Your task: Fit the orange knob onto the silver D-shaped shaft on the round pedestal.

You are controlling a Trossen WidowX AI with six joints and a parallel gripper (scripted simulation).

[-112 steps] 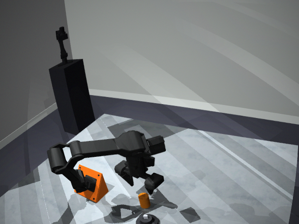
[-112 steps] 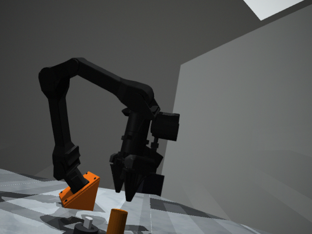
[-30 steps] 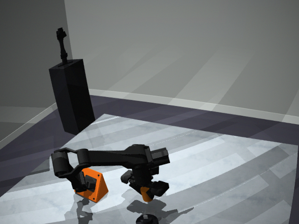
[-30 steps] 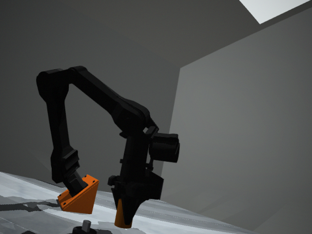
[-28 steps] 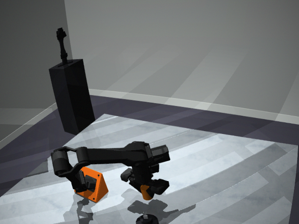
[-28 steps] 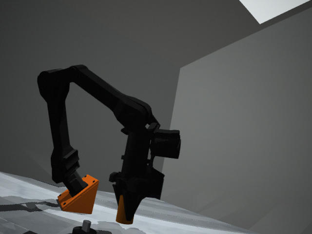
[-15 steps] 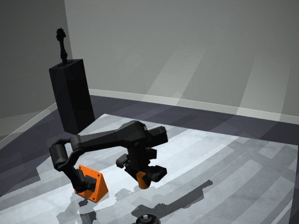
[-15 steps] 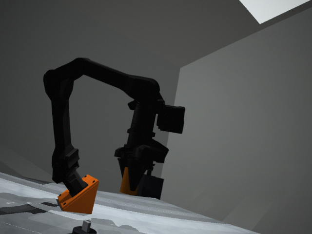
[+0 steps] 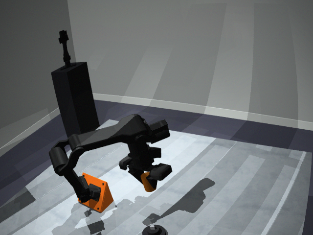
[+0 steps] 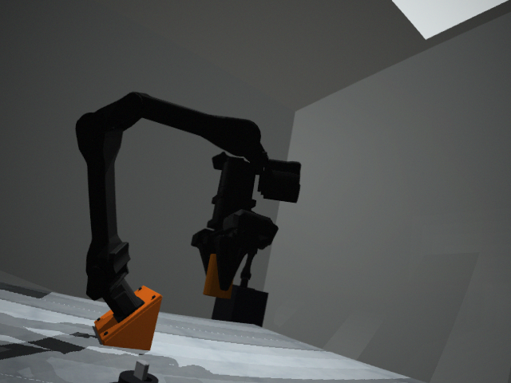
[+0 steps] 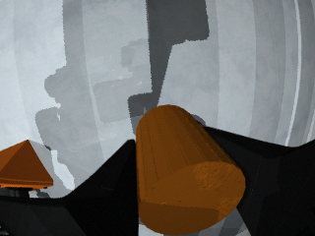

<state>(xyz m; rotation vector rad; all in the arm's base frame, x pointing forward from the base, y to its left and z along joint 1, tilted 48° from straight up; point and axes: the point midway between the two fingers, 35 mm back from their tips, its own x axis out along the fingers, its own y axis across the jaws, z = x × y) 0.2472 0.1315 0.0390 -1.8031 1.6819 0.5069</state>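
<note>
My gripper tip is now 30 mm below the orange knob. The rest, counted from my gripper tip: round dark pedestal (60 mm ahead, 110 mm to the right, 120 mm below).
</note>
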